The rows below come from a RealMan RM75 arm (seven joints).
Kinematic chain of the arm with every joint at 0, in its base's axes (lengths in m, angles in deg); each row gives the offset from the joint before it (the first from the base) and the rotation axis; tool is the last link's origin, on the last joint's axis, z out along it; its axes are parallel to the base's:
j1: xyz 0 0 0.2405 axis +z
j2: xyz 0 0 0 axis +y
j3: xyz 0 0 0.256 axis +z
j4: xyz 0 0 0 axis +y
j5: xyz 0 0 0.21 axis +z
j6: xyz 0 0 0 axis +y
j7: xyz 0 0 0.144 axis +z
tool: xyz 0 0 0
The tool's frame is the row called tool.
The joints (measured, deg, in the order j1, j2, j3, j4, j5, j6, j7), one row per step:
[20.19 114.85 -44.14 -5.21 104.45 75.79 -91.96]
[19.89 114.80 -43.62 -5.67 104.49 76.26 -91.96]
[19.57 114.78 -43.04 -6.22 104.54 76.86 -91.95]
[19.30 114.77 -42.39 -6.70 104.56 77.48 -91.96]
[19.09 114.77 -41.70 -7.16 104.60 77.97 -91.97]
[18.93 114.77 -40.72 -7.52 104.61 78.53 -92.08]
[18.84 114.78 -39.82 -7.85 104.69 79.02 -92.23]
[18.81 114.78 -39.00 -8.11 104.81 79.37 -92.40]
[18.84 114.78 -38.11 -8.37 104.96 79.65 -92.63]
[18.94 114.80 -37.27 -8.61 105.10 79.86 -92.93]
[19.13 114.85 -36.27 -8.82 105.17 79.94 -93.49]
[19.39 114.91 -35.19 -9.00 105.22 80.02 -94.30]
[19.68 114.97 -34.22 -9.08 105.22 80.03 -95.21]
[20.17 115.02 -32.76 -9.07 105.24 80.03 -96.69]
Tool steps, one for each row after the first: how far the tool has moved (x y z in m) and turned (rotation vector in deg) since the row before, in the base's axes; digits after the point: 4 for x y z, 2 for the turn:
[0.0006 0.0000 0.0033 0.78 0.13 0.15]
[0.0002 0.0000 0.0037 0.88 0.19 0.26]
[0.0000 0.0001 0.0035 0.89 0.23 0.27]
[0.0001 0.0004 0.0034 0.91 0.19 0.19]
[0.0000 0.0006 0.0038 1.12 0.26 0.17]
[-0.0002 0.0009 0.0036 1.10 0.21 0.19]
[-0.0001 0.0011 0.0033 1.03 0.14 0.12]
[-0.0002 0.0016 0.0035 1.13 0.08 0.10]
[-0.0004 0.0019 0.0031 1.08 -0.01 0.14]
[-0.0005 0.0024 0.0030 1.20 -0.22 0.14]
[-0.0008 0.0027 0.0030 1.31 -0.40 0.24]
[-0.0008 0.0025 0.0022 1.15 -0.51 0.24]
[-0.0012 0.0038 0.0032 1.72 -0.80 0.33]

